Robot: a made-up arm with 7 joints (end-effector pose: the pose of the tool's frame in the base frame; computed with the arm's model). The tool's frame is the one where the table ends. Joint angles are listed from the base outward.
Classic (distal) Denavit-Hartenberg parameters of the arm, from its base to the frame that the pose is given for. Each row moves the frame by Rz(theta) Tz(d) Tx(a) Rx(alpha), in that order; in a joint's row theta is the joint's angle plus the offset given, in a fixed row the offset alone. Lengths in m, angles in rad.
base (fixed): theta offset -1.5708, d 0.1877, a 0, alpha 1.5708
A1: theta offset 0, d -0.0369, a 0.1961, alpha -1.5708
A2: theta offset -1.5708, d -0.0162, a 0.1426, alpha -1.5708
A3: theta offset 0, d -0.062, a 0.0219, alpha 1.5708
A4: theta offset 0, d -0.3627, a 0.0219, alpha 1.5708
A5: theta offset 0, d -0.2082, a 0.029, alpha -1.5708
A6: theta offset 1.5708, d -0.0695, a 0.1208, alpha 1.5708
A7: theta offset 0, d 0.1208, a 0.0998, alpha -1.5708
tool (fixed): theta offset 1.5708, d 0.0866, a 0, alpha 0
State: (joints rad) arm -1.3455 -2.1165 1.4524 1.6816 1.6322 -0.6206 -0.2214
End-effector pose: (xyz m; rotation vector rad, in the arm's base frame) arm 0.1153 -0.3235 0.0229 -0.6118 1.9893 -0.6225
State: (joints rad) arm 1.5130 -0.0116 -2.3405 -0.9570 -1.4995 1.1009 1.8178
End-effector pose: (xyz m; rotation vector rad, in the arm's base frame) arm -0.2075 0.4870 0.5057 1.6264 -1.2244 -1.7293
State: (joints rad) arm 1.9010 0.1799 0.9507 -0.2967 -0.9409 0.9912 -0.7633
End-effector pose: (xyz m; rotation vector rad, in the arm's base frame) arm 0.1904 -0.0401 0.8066 -1.5090 0.0444 2.0199
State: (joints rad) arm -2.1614 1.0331 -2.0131 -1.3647 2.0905 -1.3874 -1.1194
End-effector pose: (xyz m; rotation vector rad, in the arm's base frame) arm -0.0432 0.0468 -0.1348 -0.9463 1.1458 -0.7922
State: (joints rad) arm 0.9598 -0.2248 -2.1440 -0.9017 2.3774 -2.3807 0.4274
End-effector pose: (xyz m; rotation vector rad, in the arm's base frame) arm -0.3982 0.0886 0.3456 0.1880 -1.0143 -0.6921
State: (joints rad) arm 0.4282 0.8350 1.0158 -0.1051 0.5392 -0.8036 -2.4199
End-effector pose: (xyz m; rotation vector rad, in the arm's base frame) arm 0.1501 -0.4176 -0.1980 2.3745 -0.1070 0.3330
